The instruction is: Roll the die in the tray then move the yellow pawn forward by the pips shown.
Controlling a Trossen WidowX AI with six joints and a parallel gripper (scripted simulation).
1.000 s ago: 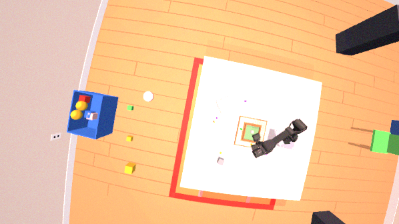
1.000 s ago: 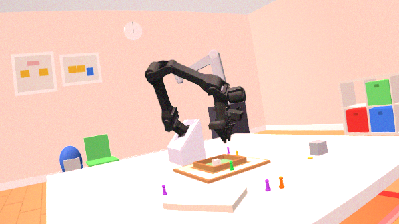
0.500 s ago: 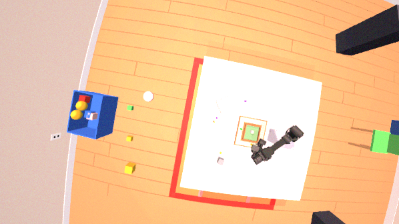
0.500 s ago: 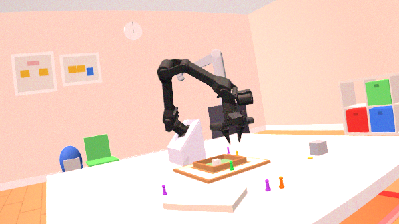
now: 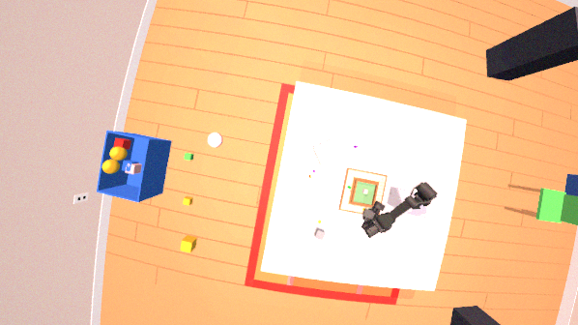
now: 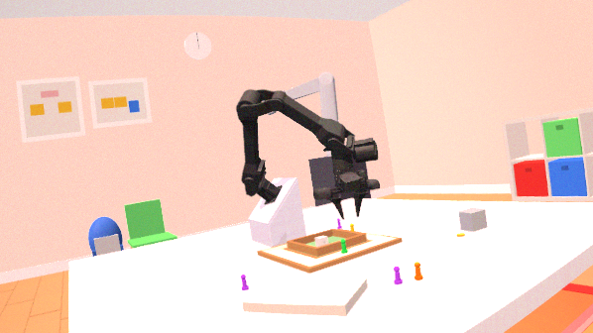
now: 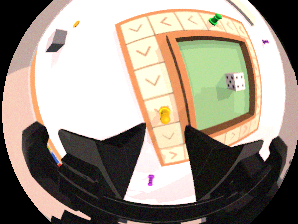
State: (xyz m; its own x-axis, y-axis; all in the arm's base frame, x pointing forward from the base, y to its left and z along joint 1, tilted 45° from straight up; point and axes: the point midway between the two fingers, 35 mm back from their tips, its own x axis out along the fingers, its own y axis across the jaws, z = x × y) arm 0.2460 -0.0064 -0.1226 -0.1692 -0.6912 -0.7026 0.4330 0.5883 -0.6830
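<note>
Now: the yellow pawn 30 mm below my gripper tip. The rest, counted from my gripper tip: white die 130 mm to the right, 30 mm below, 10 mm ahead; then green pawn 150 mm to the right, 120 mm ahead, 30 mm below; then green tray floor 110 mm to the right, 50 mm below, 10 mm ahead.
</note>
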